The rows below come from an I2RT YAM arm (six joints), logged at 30 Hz.
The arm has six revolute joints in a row. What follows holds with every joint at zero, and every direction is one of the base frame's. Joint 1 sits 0.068 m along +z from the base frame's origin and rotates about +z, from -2.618 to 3.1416 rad. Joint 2 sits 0.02 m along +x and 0.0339 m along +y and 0.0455 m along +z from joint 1 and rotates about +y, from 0 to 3.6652 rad. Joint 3 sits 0.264 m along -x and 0.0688 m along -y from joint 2 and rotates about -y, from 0 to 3.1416 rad. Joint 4 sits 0.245 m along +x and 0.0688 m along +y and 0.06 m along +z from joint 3 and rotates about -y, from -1.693 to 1.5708 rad. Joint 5 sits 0.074 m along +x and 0.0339 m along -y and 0.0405 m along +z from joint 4 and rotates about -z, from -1.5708 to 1.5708 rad. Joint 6 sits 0.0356 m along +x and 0.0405 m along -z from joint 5 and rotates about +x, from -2.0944 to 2.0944 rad. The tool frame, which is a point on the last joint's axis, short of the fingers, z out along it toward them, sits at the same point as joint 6; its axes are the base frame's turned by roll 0, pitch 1.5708 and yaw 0 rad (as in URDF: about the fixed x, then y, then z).
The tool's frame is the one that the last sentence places.
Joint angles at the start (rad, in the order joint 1, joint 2, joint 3, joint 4, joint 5, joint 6):
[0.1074 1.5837 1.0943 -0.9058 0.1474 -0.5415]
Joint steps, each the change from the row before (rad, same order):
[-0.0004 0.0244 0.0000 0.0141 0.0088 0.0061]
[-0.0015 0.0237 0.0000 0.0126 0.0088 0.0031]
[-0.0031 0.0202 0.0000 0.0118 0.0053 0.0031]
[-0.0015 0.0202 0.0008 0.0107 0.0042 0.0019]
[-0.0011 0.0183 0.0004 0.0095 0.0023 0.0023]
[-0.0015 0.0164 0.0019 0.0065 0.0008 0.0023]
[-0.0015 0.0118 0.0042 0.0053 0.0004 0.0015]
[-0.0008 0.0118 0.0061 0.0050 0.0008 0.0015]
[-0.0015 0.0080 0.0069 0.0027 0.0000 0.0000]
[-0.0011 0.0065 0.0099 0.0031 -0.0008 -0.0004]
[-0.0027 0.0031 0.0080 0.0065 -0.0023 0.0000]
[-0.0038 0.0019 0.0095 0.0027 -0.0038 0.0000]
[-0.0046 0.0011 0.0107 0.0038 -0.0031 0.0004]
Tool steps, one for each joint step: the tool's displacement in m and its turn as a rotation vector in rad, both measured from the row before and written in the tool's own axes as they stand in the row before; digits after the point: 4 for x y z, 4 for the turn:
[-0.0025 -0.0008 0.0068 0.0024 0.0133 0.0049]
[-0.0021 -0.0009 0.0067 0.0021 0.0142 0.0028]
[-0.0016 -0.0011 0.0058 0.0005 0.0105 0.0047]
[-0.0019 -0.0007 0.0056 -0.0006 0.0098 0.0019]
[-0.0017 -0.0004 0.0052 -0.0021 0.0085 0.0019]
[-0.0015 -0.0005 0.0043 -0.0032 0.0075 0.0024]
[-0.0016 -0.0009 0.0025 -0.0008 0.0025 0.0026]
[-0.0020 -0.0010 0.0021 0.0004 0.0012 0.0022]
[-0.0016 -0.0013 0.0009 0.0008 -0.0010 0.0018]
[-0.0022 -0.0017 -0.0002 0.0025 -0.0057 0.0018]
[-0.0018 -0.0021 -0.0007 0.0037 -0.0103 0.0046]
[-0.0015 -0.0024 -0.0013 0.0019 -0.0099 0.0055]
[-0.0017 -0.0029 -0.0018 0.0041 -0.0120 0.0072]

